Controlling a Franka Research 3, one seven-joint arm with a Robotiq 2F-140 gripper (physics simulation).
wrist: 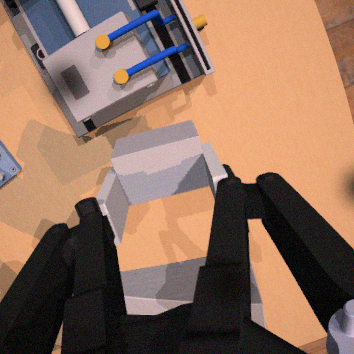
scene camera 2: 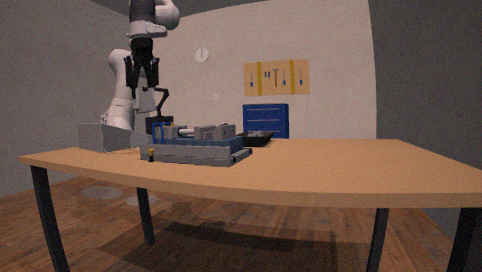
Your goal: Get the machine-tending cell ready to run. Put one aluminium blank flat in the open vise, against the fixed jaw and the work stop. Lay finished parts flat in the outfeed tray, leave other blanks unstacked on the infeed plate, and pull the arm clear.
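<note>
My gripper (scene camera 2: pixel 143 90) (wrist: pixel 163 170) is shut on a grey metal block (wrist: pixel 157 157), held by its two sides above the table between the vise and a grey sloped-wall bin. In the scene view the held block (scene camera 2: pixel 146 103) shows below the fingers, left of and higher than the vise. The vise (scene camera 2: pixel 192 153) (wrist: pixel 105 75) stands at the upper left of the wrist view; its jaw gap lies outside that view. Whether the held block is a blank or a finished part is hard to tell.
The grey bin (scene camera 2: pixel 91 136) stands at the table's left; a grey wall (wrist: pixel 160 282) crosses the lower wrist view. A black tray (scene camera 2: pixel 260 141) with grey pieces is behind the vise. A blue-grey plate (wrist: pixel 6 162) shows at the left edge. Blue bars (wrist: pixel 135 27) rise from the vise.
</note>
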